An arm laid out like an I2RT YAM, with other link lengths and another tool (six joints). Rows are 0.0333 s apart.
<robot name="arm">
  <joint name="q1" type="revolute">
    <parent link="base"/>
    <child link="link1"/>
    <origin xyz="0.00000 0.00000 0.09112"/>
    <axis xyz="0 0 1"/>
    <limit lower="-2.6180" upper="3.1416"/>
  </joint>
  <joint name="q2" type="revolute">
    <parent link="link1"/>
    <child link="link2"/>
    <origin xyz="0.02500 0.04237 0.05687"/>
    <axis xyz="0 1 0"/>
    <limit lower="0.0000" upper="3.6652"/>
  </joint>
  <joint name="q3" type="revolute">
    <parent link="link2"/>
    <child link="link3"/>
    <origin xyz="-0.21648 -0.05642 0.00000"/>
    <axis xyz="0 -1 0"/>
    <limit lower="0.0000" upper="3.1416"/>
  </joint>
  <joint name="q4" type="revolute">
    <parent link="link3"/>
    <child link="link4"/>
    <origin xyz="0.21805 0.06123 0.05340"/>
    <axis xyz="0 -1 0"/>
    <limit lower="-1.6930" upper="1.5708"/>
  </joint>
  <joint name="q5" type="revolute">
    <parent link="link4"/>
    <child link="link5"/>
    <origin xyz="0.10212 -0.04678 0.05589"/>
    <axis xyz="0 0 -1"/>
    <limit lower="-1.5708" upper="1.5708"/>
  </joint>
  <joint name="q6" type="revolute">
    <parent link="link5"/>
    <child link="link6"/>
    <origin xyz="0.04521 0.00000 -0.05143"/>
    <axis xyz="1 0 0"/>
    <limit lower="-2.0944" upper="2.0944"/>
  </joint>
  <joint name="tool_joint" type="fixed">
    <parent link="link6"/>
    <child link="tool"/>
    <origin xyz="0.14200 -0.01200 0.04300" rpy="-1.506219 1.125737 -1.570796"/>
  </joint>
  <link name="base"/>
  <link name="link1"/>
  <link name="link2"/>
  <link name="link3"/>
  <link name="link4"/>
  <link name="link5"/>
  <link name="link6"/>
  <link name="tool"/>
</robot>
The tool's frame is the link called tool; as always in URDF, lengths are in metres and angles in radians.
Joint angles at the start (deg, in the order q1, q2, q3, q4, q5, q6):
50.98, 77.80, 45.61, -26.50, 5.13, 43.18
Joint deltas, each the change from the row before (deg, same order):
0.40, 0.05, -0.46, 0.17, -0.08, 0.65
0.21, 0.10, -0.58, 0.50, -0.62, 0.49
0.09, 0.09, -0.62, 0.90, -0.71, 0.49
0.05, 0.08, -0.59, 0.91, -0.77, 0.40
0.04, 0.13, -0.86, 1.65, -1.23, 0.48
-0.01, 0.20, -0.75, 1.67, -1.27, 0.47
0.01, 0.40, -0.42, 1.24, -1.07, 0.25
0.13, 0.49, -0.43, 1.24, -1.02, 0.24
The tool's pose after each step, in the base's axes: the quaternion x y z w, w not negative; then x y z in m. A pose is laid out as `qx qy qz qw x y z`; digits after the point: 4 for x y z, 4 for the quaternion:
-0.2546 0.9297 0.0876 0.2515 0.2683 0.2488 0.0562
-0.2541 0.9306 0.0925 0.2466 0.2652 0.2499 0.0526
-0.2524 0.9311 0.0995 0.2438 0.2633 0.2518 0.0499
-0.2512 0.9313 0.1069 0.2411 0.2616 0.2538 0.0475
-0.2501 0.9306 0.1197 0.2389 0.2596 0.2579 0.0449
-0.2487 0.9297 0.1328 0.2368 0.2581 0.2622 0.0429
-0.2491 0.9289 0.1427 0.2340 0.2567 0.2660 0.0408
-0.2506 0.9279 0.1519 0.2305 0.2546 0.2701 0.0383

